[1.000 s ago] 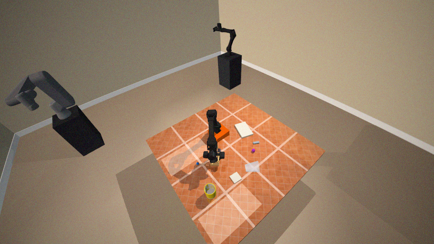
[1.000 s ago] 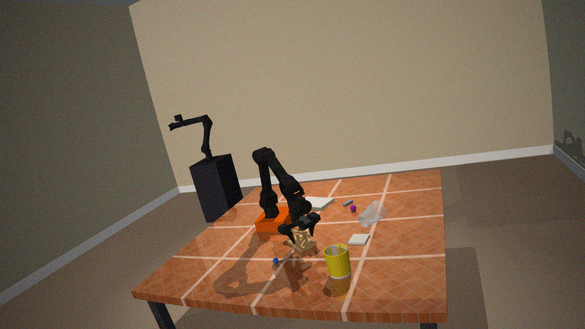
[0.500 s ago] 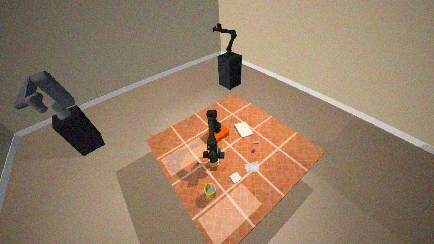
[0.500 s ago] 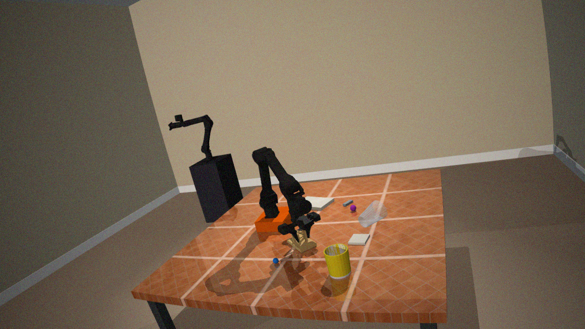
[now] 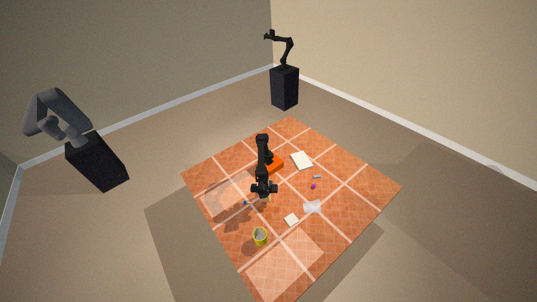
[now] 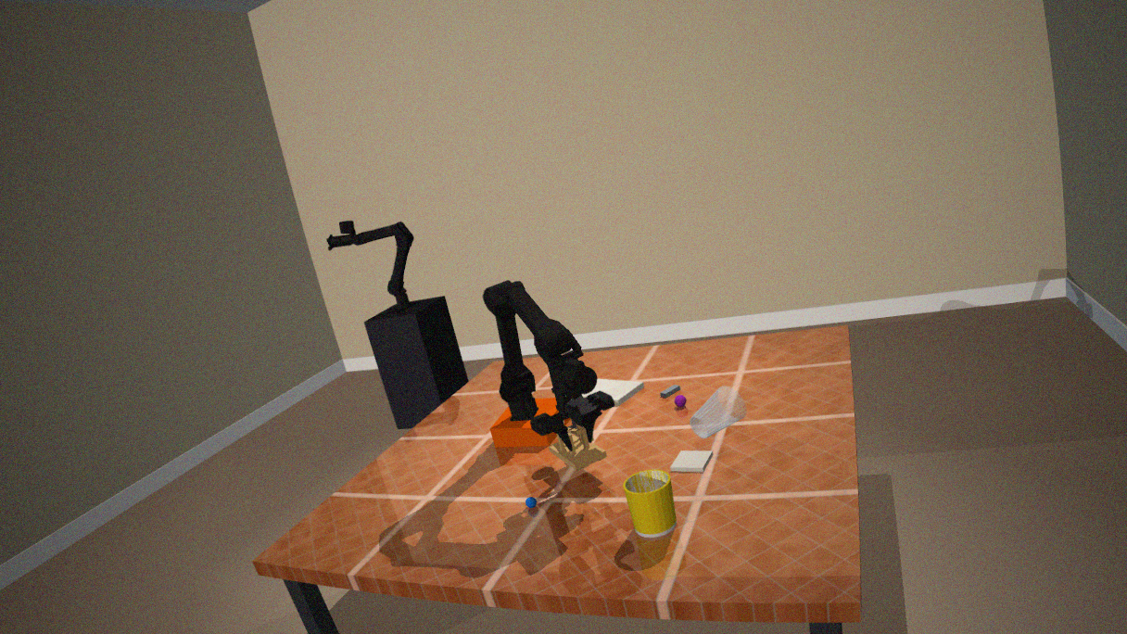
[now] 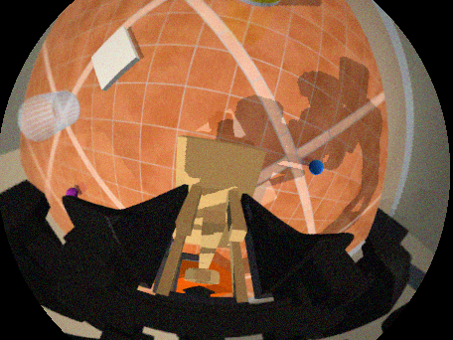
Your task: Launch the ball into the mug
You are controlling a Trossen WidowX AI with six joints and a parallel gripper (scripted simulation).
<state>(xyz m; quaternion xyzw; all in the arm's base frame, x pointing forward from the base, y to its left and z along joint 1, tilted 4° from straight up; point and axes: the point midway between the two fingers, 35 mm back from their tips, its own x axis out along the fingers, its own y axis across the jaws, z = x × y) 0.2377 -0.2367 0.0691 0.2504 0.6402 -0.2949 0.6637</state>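
Now: gripper tip 340 mm to the right of the purple ball, 170 mm short of it and 60 mm above it. Round my gripper tip: small white tile: 240 mm ahead, 70 mm below, 30 mm to the left; then blue ball: 130 mm to the right, 90 mm behind, 60 mm below; then catapult: 60 mm to the left, 40 mm behind, 20 mm above.
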